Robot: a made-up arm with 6 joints. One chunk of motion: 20 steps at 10 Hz.
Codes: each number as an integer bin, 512 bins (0 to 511) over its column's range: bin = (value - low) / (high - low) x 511, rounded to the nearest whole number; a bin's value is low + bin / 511 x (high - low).
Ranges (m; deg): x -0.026..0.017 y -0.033..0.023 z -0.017..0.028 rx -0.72..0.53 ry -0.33..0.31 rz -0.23..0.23
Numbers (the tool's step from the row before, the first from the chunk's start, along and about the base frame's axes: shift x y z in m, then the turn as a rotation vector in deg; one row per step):
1: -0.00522 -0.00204 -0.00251 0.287 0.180 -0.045
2: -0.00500 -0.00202 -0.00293 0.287 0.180 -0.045
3: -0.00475 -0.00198 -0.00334 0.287 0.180 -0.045
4: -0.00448 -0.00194 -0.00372 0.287 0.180 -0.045
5: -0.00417 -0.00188 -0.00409 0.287 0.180 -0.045
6: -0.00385 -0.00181 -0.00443 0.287 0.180 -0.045
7: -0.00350 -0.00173 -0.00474 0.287 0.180 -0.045
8: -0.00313 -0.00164 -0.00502 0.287 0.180 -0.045
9: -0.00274 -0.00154 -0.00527 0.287 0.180 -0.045
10: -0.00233 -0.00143 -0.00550 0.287 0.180 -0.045
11: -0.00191 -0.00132 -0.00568 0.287 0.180 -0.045
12: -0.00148 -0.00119 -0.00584 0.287 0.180 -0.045
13: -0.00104 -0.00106 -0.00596 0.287 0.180 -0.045
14: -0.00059 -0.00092 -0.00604 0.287 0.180 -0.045
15: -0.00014 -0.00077 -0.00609 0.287 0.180 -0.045
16: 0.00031 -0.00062 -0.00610 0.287 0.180 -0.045
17: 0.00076 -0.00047 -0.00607 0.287 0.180 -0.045
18: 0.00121 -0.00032 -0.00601 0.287 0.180 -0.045
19: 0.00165 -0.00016 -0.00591 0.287 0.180 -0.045
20: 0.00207 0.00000 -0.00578 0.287 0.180 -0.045
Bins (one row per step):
1: 247 283 165 412 407 206
2: 250 283 160 412 407 206
3: 253 283 155 412 407 206
4: 256 283 151 412 407 206
5: 259 284 147 412 407 206
6: 263 285 143 412 407 206
7: 267 285 139 412 407 206
8: 272 286 136 412 407 206
9: 276 287 133 412 407 206
10: 281 288 131 412 407 206
11: 286 289 129 412 407 206
12: 291 290 127 412 407 206
13: 297 291 125 412 407 206
14: 302 293 124 412 407 206
15: 307 294 124 412 407 206
16: 313 295 124 412 407 206
17: 318 297 124 412 407 206
18: 323 298 125 412 407 206
19: 329 300 126 412 407 206
20: 334 301 127 412 407 206

